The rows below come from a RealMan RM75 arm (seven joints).
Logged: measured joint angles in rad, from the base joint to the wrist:
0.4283 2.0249 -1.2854 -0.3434 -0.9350 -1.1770 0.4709
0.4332 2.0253 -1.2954 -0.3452 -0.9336 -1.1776 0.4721
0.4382 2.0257 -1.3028 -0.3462 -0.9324 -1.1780 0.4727
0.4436 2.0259 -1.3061 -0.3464 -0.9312 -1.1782 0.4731
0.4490 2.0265 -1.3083 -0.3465 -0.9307 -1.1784 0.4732
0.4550 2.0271 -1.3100 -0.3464 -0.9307 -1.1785 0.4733
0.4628 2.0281 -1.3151 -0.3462 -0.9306 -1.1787 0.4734
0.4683 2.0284 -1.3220 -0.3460 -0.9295 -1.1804 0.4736
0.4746 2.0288 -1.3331 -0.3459 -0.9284 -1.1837 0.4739
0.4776 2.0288 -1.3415 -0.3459 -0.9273 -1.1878 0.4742
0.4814 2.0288 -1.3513 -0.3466 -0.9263 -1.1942 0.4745
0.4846 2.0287 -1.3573 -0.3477 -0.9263 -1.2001 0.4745
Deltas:
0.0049 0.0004 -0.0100 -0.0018 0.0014 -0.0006 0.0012
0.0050 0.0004 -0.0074 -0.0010 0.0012 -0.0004 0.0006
0.0054 0.0002 -0.0033 -0.0002 0.0012 -0.0002 0.0004
0.0054 0.0006 -0.0022 -0.0001 0.0005 -0.0002 0.0001
0.0060 0.0006 -0.0017 0.0001 0.0000 -0.0001 0.0001
0.0078 0.0010 -0.0051 0.0002 0.0001 -0.0002 0.0001
0.0055 0.0003 -0.0069 0.0002 0.0011 -0.0017 0.0002
0.0063 0.0004 -0.0111 0.0001 0.0011 -0.0033 0.0003
0.0030 0.0000 -0.0084 0.0000 0.0011 -0.0041 0.0003
0.0038 0.0000 -0.0098 -0.0007 0.0010 -0.0064 0.0003
0.0032 -0.0001 -0.0060 -0.0011 0.0000 -0.0059 0.0000

